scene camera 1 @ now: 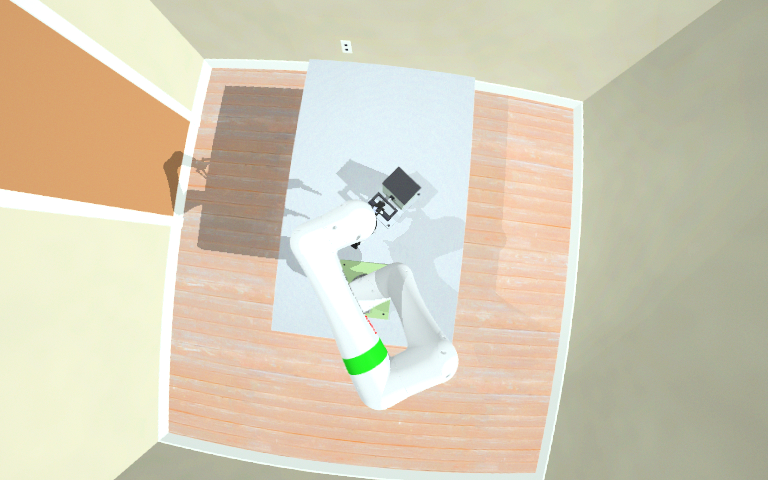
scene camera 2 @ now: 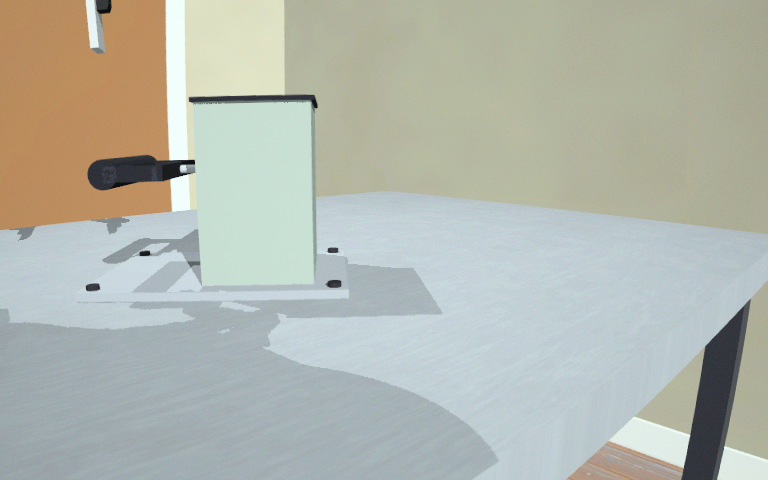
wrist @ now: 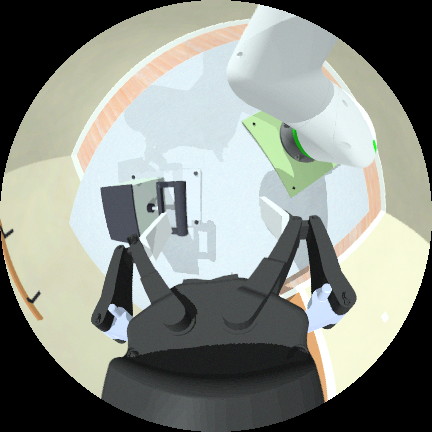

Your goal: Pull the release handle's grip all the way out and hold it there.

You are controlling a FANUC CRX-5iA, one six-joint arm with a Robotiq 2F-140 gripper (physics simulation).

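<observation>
The release unit is a pale green box point(scene camera 1: 400, 185) point(scene camera 2: 257, 192) point(wrist: 145, 195) with a dark lid, upright on a bolted plate point(scene camera 2: 226, 295) point(wrist: 195, 200). A dark loop handle stands out from its side on a short rod point(scene camera 2: 186, 168); the grip bar point(scene camera 1: 386, 216) point(scene camera 2: 103, 174) point(wrist: 181, 207) is its outer side. My gripper point(wrist: 213, 214) is open and empty. In the wrist view the left fingertip overlaps the handle's lower inner corner, and the right one is well to the right of the grip. In scene camera 2 a fingertip hangs well above the handle; the arm partly hides the gripper in scene camera 1.
The box stands on a light grey table point(scene camera 1: 396, 113) point(scene camera 2: 566, 271). The robot's green base plate point(scene camera 1: 362, 267) point(wrist: 275, 155) is on the same table, to the right of the handle in the wrist view. The arm's white links point(scene camera 1: 339, 294) point(wrist: 280, 60) pass over the base side.
</observation>
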